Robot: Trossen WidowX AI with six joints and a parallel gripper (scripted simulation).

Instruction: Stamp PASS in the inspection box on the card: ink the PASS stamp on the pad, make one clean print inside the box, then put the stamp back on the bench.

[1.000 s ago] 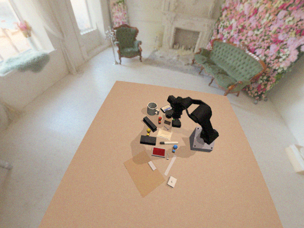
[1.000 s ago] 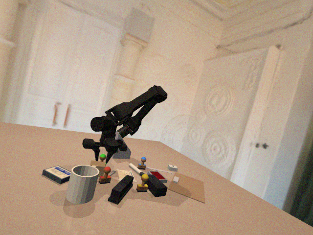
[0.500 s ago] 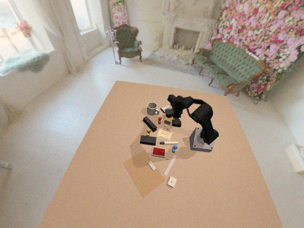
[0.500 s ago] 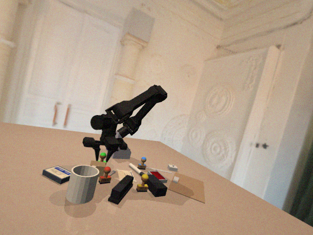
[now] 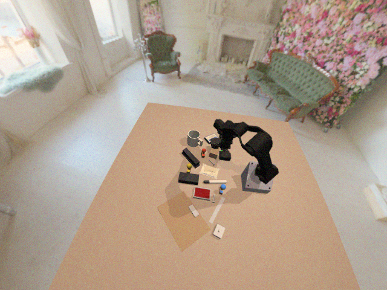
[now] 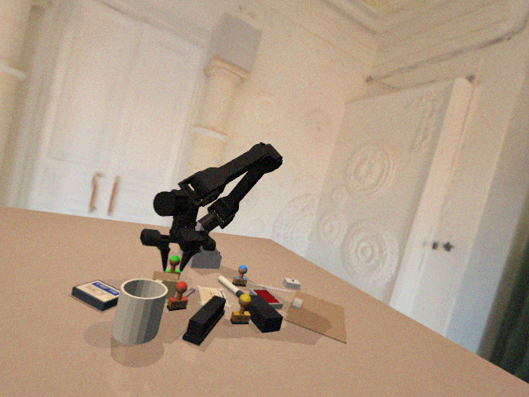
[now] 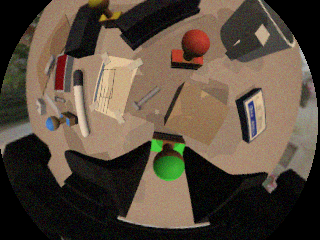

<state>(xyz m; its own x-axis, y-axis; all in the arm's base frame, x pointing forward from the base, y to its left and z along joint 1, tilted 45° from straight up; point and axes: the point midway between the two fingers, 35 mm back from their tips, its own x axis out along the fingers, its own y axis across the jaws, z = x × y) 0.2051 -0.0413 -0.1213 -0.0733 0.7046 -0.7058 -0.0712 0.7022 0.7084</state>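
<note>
Now: gripper tip 4 cm short of the wooden block, 2 cm to the left of it and 2 cm above it. Also, from my gripper tip: cream card 6 cm ahead, 11 cm to the left, 4 cm below; then green-knobbed stamp right at my gripper tip; then red-knobbed stamp 11 cm ahead, 2 cm below.
</note>
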